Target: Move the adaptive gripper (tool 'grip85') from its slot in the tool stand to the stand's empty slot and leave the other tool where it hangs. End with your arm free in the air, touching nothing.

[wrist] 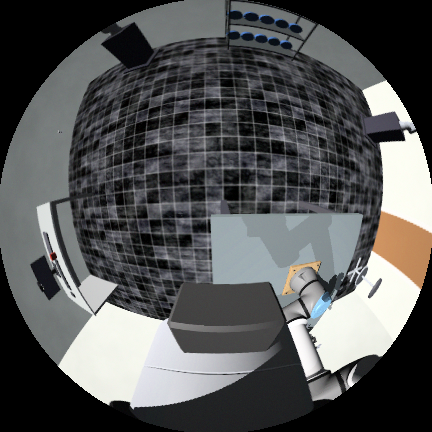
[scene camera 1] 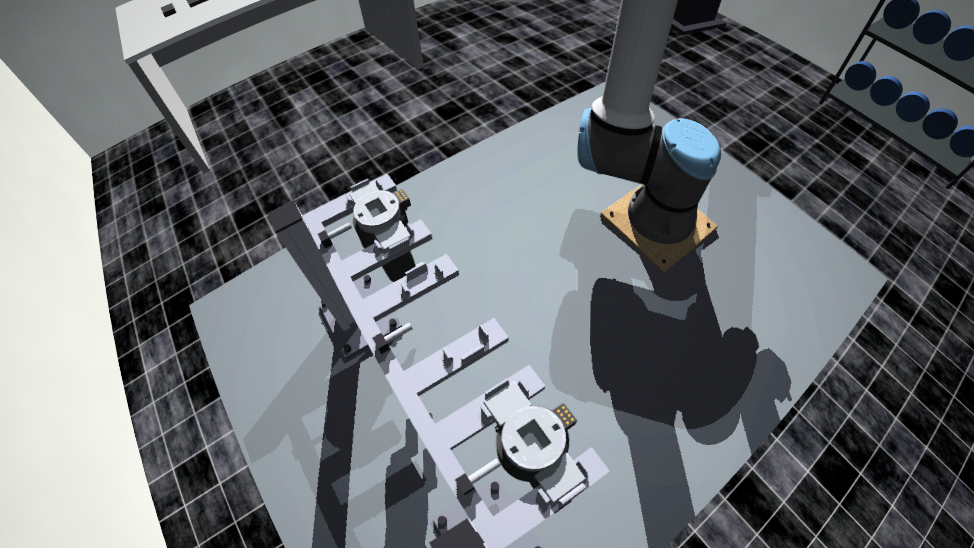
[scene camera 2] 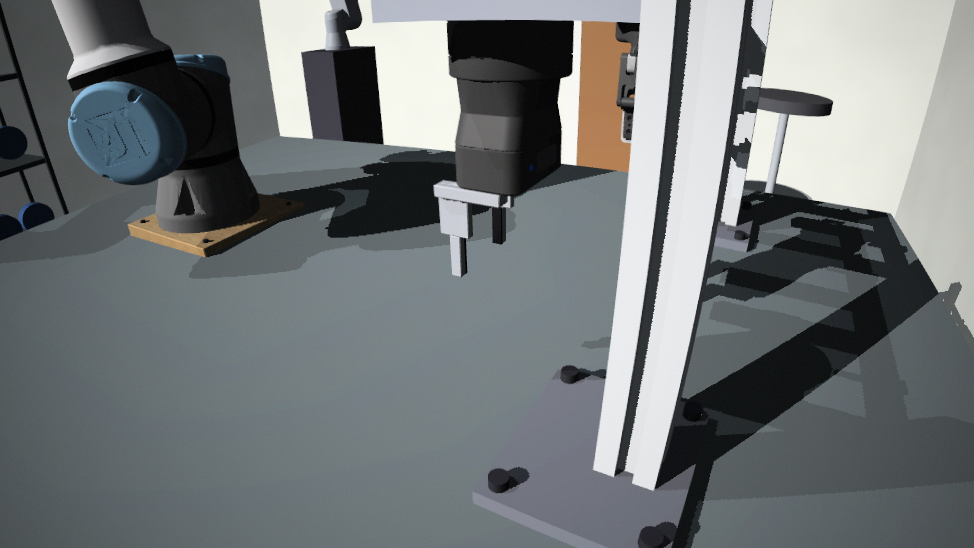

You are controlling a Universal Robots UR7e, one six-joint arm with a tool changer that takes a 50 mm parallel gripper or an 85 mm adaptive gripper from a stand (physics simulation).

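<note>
You'd see a parallel gripper (scene camera 2: 508, 72) here, and there's an adaptive gripper (scene camera 1: 532, 442) too. There's also a tool stand (scene camera 2: 617, 455).
</note>
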